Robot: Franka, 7 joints.
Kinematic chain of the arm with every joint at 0, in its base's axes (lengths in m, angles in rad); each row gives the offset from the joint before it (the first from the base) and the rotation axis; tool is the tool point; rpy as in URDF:
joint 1: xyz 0 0 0.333 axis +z
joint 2: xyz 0 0 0 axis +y
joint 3: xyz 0 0 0.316 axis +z
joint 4: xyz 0.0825 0 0 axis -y
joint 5: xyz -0.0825 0 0.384 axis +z
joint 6: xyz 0 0 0 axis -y
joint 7: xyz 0.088 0 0 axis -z
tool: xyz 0 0 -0.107 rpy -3.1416 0 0
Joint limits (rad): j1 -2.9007..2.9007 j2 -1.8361..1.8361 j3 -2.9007..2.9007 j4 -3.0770..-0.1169 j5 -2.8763..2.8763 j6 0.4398..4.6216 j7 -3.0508..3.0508
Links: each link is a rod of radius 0.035 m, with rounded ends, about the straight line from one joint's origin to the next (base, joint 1, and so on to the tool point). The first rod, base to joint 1, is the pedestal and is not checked.
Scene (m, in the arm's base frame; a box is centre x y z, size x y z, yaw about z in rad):
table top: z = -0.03
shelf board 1: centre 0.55 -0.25 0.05 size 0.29 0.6 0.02 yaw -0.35
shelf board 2: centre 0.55 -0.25 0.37 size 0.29 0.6 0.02 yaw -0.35
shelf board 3: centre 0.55 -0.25 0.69 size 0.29 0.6 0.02 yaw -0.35
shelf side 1: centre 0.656 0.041 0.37 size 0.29 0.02 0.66 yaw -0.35
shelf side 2: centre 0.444 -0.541 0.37 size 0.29 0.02 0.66 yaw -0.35
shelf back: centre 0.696 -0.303 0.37 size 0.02 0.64 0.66 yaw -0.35
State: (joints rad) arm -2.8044 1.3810 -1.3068 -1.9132 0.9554 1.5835 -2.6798
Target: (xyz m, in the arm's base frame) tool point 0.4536 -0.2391 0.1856
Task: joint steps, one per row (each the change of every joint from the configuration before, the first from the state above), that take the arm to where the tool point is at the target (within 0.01 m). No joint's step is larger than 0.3 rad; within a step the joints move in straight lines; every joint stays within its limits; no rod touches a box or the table.
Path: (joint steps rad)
1: 0.2596 -0.2839 0.0072 -0.1940 -0.1708 -0.1906 0.0339
2: 0.2596 -0.2840 0.0072 -0.1939 -0.1709 -0.1906 0.0340
3: 0.2595 -0.2839 0.0071 -0.1940 -0.1708 -0.1907 0.0339
4: 0.2596 -0.2839 0.0072 -0.1940 -0.1709 -0.1906 0.0339
5: 0.2596 -0.2839 0.0072 -0.1939 -0.1708 -0.1906 0.0339
6: 0.2596 -0.2840 0.0072 -0.1940 -0.1708 -0.1906 0.0340
7: -0.0068 0.1663 0.2649 0.1561 0.1709 0.1195 -0.0291
8: -0.0067 0.1662 0.2649 0.1560 0.1710 0.1195 -0.0291
9: -0.0068 0.1662 0.2650 0.1561 0.1710 0.1195 -0.0291
10: -0.0067 0.1663 0.2649 0.1561 0.1710 0.1195 -0.0291
11: -0.0068 0.1662 0.2649 0.1560 0.1709 0.1195 -0.0290
12: -0.0067 0.1662 0.2650 0.1561 0.1710 0.1195 -0.0291
13: -0.0068 0.1663 0.2649 0.1561 0.1710 0.1196 -0.0291

